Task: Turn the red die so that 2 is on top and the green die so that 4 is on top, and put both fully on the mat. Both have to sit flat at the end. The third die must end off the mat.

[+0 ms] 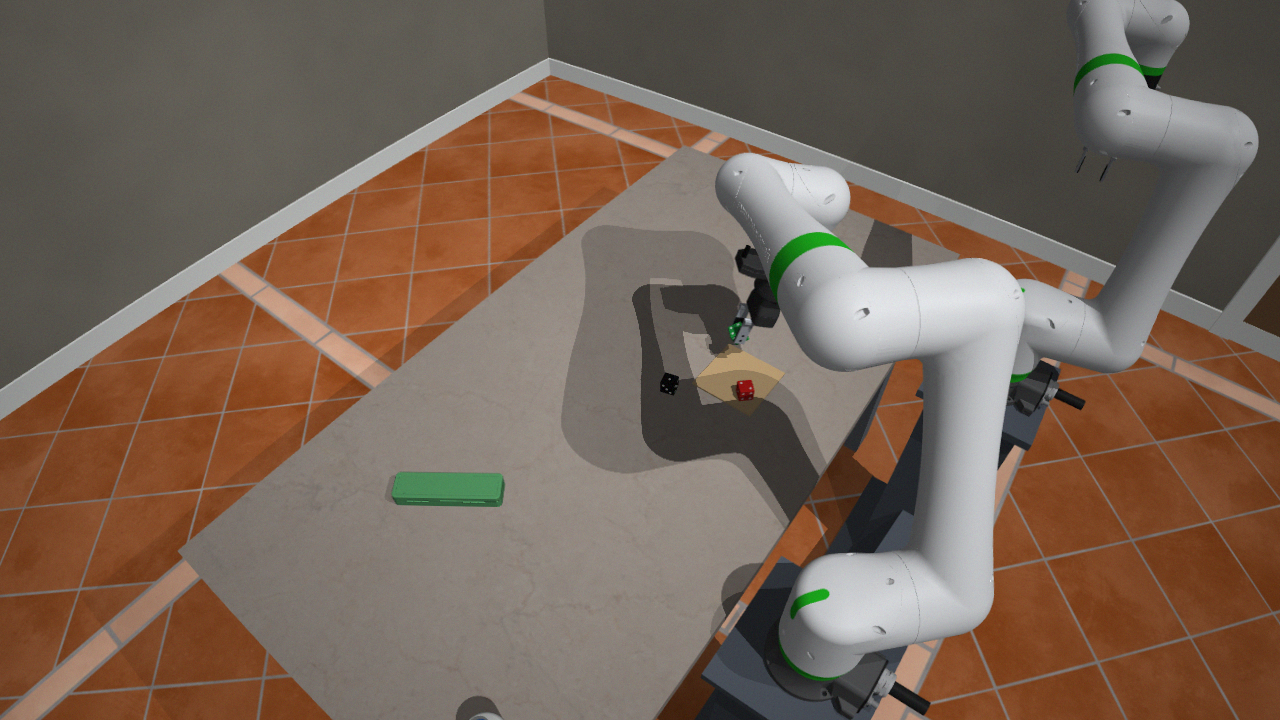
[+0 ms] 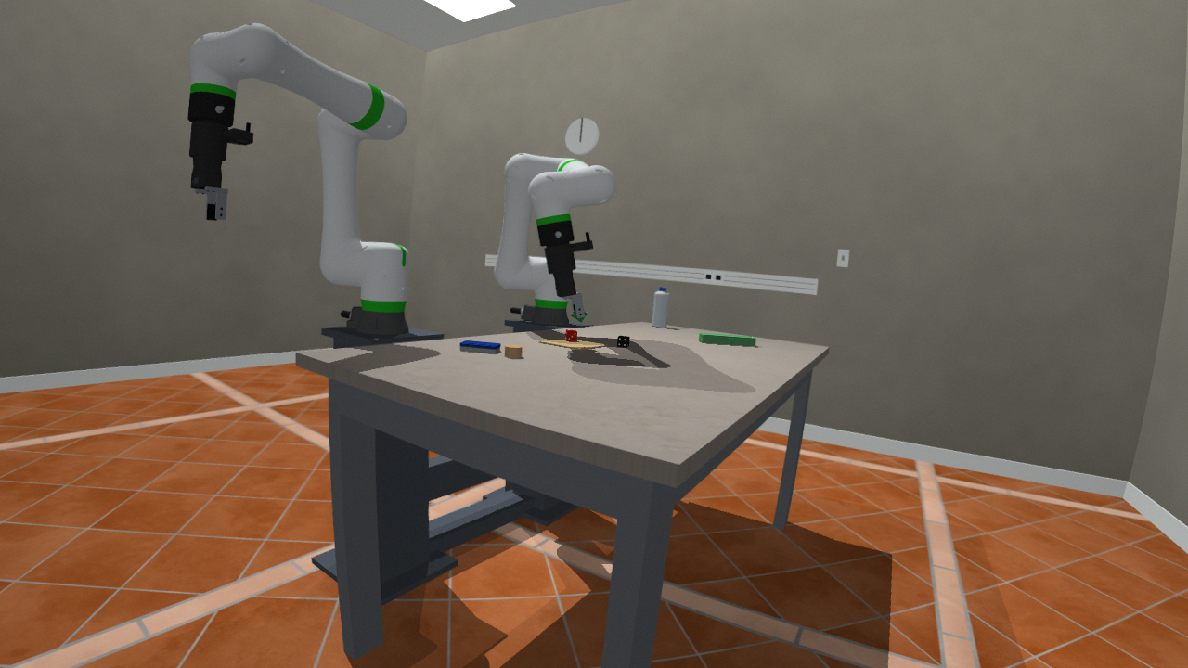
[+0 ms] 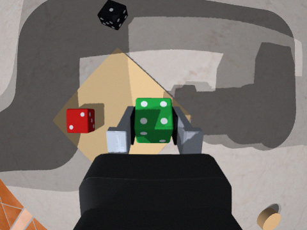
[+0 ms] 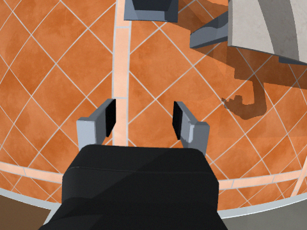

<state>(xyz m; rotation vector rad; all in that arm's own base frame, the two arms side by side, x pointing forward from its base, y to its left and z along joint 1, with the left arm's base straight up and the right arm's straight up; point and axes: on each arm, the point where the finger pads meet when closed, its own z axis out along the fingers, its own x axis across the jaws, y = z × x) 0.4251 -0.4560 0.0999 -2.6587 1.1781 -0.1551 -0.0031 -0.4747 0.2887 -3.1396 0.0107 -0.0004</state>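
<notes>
My left gripper is now 10 mm above the green die. Round my left hand: tan mat 30 mm behind, 30 mm to the left, 100 mm below; then red die 70 mm behind, 60 mm to the left, 80 mm below; then black die 60 mm ahead, 140 mm to the left, 80 mm below.
</notes>
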